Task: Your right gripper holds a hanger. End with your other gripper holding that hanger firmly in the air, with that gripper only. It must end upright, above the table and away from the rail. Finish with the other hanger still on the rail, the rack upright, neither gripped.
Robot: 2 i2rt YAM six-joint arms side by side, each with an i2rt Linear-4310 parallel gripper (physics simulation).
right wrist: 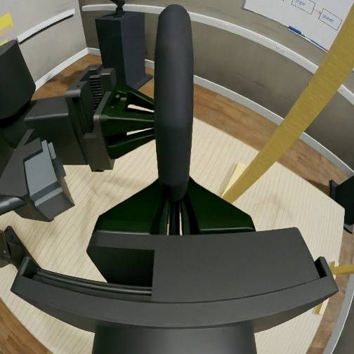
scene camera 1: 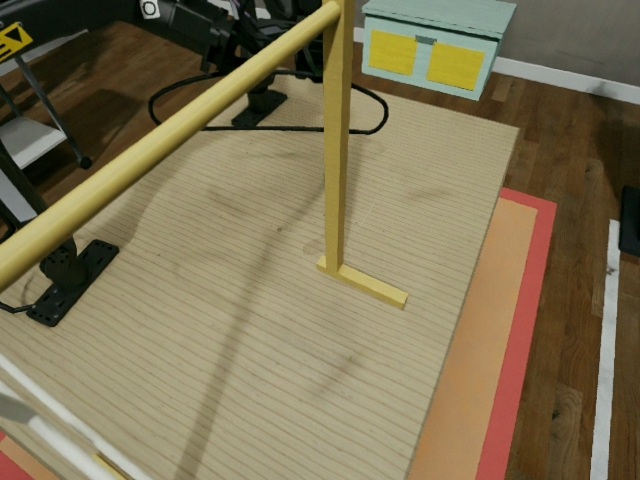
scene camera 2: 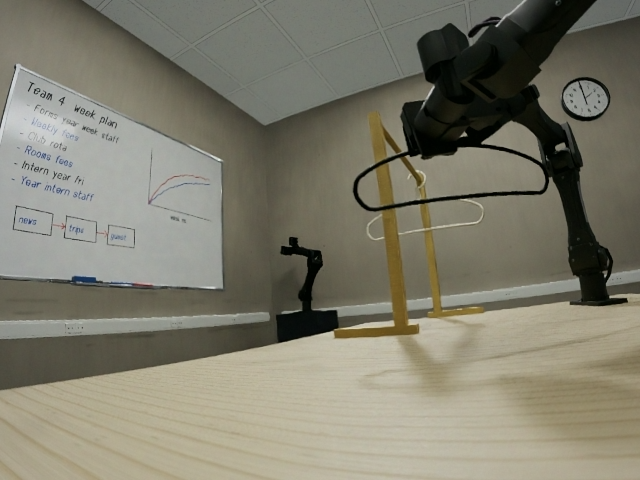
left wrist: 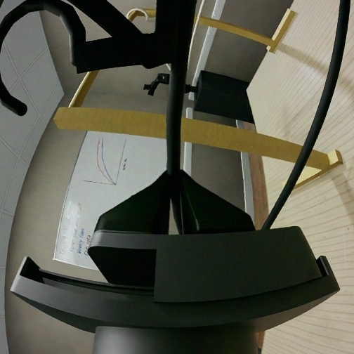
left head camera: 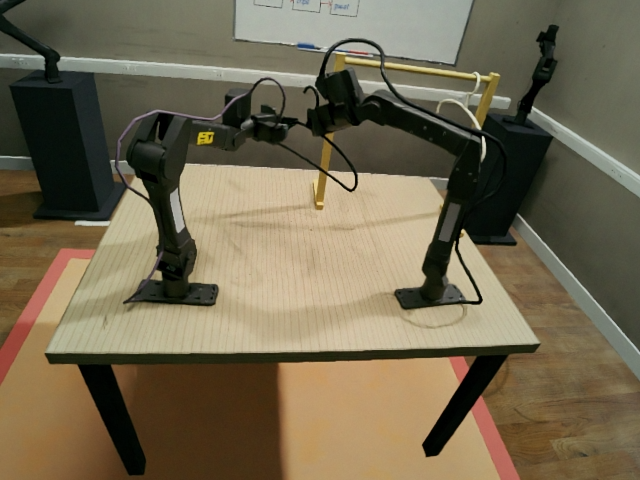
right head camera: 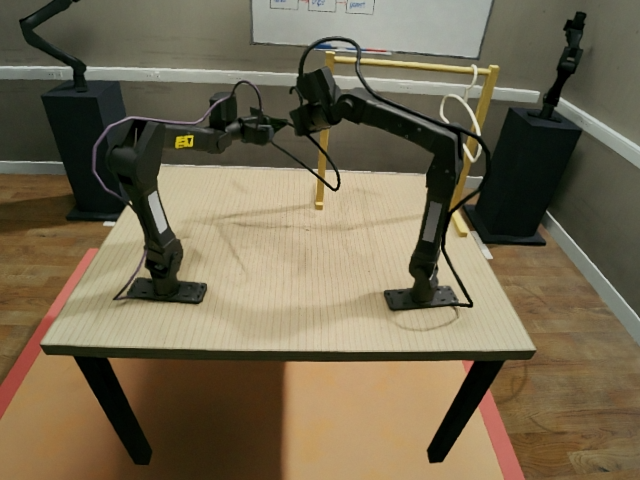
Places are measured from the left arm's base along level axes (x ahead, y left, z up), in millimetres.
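Pixels of known places: left gripper, fingertip midpoint: [scene camera 1: 318, 79] [scene camera 2: 412, 153] [left head camera: 296, 120] [right head camera: 287, 121]; right gripper, fingertip midpoint: [scene camera 2: 448, 142] [left head camera: 308, 124] [right head camera: 296, 124]; left arm's base at its link origin: [scene camera 1: 260, 110] [left head camera: 177, 293] [right head camera: 167, 291]; right arm's base at its link origin: [scene camera 1: 76, 281] [scene camera 2: 595, 303] [left head camera: 429, 297] [right head camera: 420, 298].
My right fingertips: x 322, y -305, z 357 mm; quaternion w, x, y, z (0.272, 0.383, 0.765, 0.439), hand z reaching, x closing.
For each thing: its top centre in the pictures, then the offset to it from my right fingertips. Level surfaces: height alone.
- black hanger at its top centre: [scene camera 2: 441, 95] [left head camera: 315, 85] [right head camera: 299, 86] dx -7, dy -6, dz +107 mm
- white hanger at its top centre: [right head camera: 474, 65] [left head camera: 476, 72] [scene camera 2: 415, 171] dx +184, dy -507, dz +160 mm
- yellow rack at its top centre: [scene camera 1: 164, 108] [scene camera 2: 401, 151] [right head camera: 414, 58] [left head camera: 421, 63] dx +175, dy -324, dz +163 mm
- table at its surface level: dz -357 mm
The black hanger [left head camera: 355, 178] [right head camera: 338, 180] [scene camera 2: 449, 199] [left wrist: 174, 120] hangs upright in the air above the table, away from the rail. My right gripper [right wrist: 174, 177] is shut on it at the hook's neck; the hook shows edge-on in the right wrist view. My left gripper [left head camera: 295, 121] [right head camera: 283, 124] [left wrist: 174, 177] is shut on its sloping shoulder bar, which runs between the fingertips. The white hanger [left head camera: 457, 102] [right head camera: 471, 114] [scene camera 2: 449, 225] hangs on the rail of the yellow rack [right head camera: 403, 64] [scene camera 1: 334, 155] [scene camera 2: 395, 268], near its right end in the head views. The rack is upright.
The grippers are close together. The rack's near post stands just behind them in the head views. The table [left head camera: 310, 310] lies below. Dark pedestals [left head camera: 62, 149] [right head camera: 537, 175] with other arms stand beyond the table. A whiteboard [scene camera 2: 113, 186] is on the wall.
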